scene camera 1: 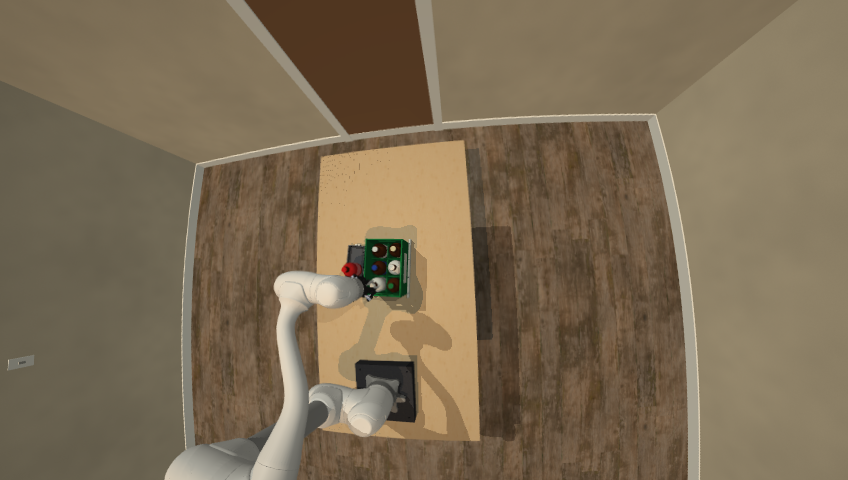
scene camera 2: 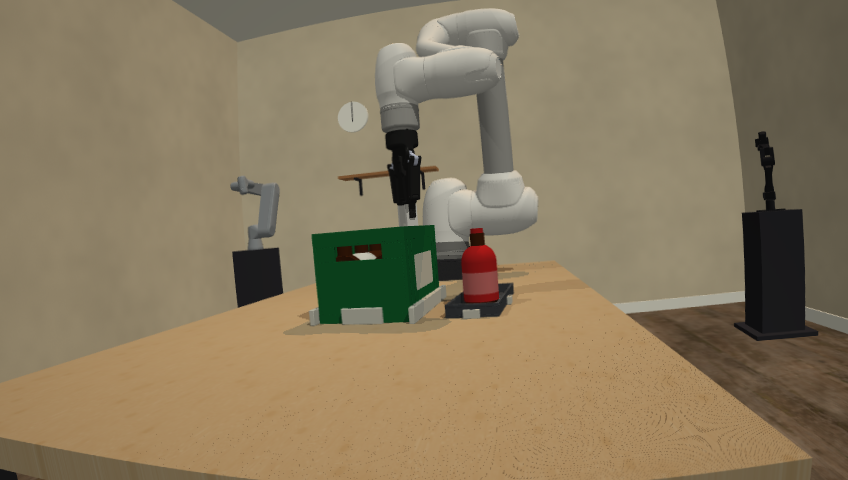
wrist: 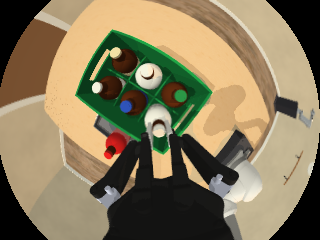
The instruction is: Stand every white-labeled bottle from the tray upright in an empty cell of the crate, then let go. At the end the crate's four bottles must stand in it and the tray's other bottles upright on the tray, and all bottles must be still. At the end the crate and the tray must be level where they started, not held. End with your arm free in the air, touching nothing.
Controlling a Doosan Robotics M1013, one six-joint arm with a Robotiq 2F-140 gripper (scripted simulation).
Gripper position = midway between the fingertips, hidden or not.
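A green crate (scene camera 2: 408, 271) is in view, and the green crate (wrist: 198, 93) is visible again. A red-labeled bottle (scene camera 2: 479, 264) can be seen as well, as can a dark tray (scene camera 2: 453, 309). The gripper (scene camera 2: 409, 233) is visible too, with another view of the gripper (wrist: 158, 126).
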